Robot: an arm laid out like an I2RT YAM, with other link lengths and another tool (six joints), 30 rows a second.
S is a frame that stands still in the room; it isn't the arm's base.
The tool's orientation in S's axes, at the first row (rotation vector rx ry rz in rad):
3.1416 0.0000 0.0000
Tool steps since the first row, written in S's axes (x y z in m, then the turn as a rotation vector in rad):
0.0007 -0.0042 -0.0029 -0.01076 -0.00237 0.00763
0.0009 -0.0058 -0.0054 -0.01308 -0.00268 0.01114
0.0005 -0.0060 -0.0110 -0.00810 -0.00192 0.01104
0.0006 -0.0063 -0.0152 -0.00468 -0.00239 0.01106
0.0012 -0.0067 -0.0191 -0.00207 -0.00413 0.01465
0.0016 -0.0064 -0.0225 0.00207 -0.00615 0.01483
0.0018 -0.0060 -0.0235 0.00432 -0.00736 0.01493
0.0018 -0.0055 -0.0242 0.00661 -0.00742 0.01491
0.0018 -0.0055 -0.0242 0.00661 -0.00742 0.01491
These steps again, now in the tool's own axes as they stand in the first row. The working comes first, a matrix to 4 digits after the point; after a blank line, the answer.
The tool's axes in the first row as the columns of a matrix, in S's axes (used below as rounded here):
1.0000 0.0000 0.0000
0.0000 -1.0000 0.0000
0.0000 0.0000 -1.0000

0.0007 0.0042 0.0029 -0.01076 0.00237 -0.00763
0.0009 0.0058 0.0054 -0.01308 0.00268 -0.01114
0.0005 0.0060 0.0110 -0.00810 0.00192 -0.01104
0.0006 0.0063 0.0152 -0.00468 0.00239 -0.01106
0.0012 0.0067 0.0191 -0.00207 0.00413 -0.01465
0.0016 0.0064 0.0225 0.00207 0.00615 -0.01483
0.0018 0.0060 0.0235 0.00432 0.00736 -0.01493
0.0018 0.0055 0.0242 0.00661 0.00742 -0.01491
0.0018 0.0055 0.0242 0.00661 0.00742 -0.01491

